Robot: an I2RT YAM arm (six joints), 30 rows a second.
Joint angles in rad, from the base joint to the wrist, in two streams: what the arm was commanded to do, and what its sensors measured. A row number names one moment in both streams.
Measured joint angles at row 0: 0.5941, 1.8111, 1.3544, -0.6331, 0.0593, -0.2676
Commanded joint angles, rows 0 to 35: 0.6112, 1.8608, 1.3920, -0.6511, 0.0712, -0.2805; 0.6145, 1.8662, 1.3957, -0.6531, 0.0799, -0.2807; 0.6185, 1.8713, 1.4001, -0.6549, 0.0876, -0.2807; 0.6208, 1.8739, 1.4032, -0.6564, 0.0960, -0.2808; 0.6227, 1.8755, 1.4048, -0.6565, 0.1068, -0.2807; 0.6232, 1.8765, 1.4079, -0.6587, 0.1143, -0.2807; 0.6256, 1.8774, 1.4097, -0.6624, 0.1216, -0.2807; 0.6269, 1.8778, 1.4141, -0.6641, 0.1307, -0.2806; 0.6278, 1.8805, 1.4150, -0.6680, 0.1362, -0.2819; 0.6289, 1.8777, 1.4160, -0.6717, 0.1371, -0.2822; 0.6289, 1.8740, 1.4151, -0.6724, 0.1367, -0.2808; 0.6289, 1.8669, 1.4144, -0.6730, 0.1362, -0.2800; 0.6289, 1.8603, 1.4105, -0.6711, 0.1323, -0.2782; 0.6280, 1.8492, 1.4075, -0.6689, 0.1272, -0.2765; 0.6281, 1.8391, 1.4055, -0.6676, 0.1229, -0.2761; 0.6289, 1.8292, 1.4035, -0.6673, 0.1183, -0.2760; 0.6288, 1.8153, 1.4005, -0.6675, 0.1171, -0.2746; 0.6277, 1.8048, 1.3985, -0.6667, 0.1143, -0.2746; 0.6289, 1.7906, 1.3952, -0.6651, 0.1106, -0.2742; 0.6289, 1.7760, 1.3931, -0.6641, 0.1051, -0.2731; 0.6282, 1.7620, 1.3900, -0.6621, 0.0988, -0.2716; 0.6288, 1.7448, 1.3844, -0.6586, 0.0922, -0.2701; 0.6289, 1.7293, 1.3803, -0.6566, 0.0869, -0.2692; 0.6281, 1.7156, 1.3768, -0.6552, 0.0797, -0.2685; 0.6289, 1.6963, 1.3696, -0.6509, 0.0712, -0.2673; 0.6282, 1.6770, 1.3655, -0.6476, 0.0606, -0.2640; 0.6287, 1.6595, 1.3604, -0.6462, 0.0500, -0.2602; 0.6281, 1.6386, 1.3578, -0.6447, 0.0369, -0.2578; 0.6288, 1.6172, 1.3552, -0.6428, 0.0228, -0.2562; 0.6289, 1.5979, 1.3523, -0.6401, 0.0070, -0.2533; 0.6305, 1.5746, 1.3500, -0.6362, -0.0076, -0.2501; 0.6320, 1.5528, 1.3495, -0.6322, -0.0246, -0.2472; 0.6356, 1.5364, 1.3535, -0.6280, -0.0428, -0.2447; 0.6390, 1.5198, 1.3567, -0.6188, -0.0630, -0.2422; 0.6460, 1.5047, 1.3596, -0.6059, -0.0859, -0.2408; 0.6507, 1.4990, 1.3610, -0.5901, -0.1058, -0.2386
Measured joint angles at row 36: 0.6300, 1.5520, 1.3525, -0.6357, -0.0082, -0.2508
